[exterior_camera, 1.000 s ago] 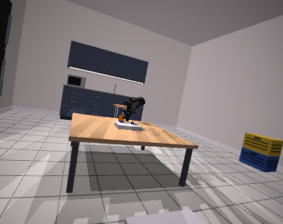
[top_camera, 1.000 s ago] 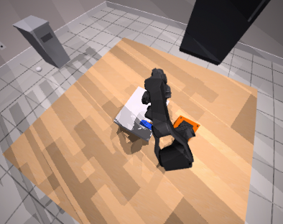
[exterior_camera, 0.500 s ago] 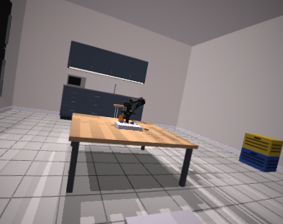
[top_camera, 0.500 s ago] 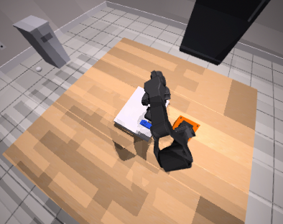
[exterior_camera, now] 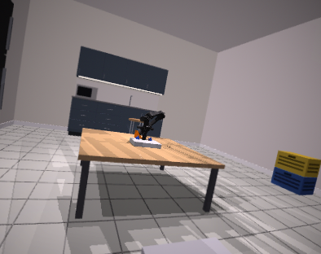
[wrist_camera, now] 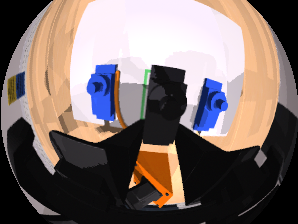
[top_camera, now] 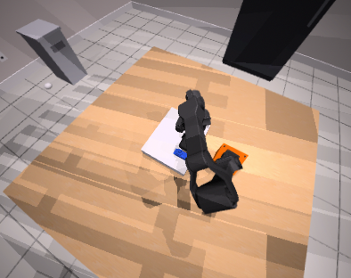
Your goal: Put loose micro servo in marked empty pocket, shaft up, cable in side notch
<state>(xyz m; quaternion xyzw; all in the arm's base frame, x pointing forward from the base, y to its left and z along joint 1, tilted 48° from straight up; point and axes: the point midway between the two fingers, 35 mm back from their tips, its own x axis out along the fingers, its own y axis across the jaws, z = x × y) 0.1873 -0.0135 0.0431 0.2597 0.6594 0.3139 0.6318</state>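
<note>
Now: the white deck 120 mm ahead of my gripper tip, 10 mm to the left of it and 70 mm below it.
</note>
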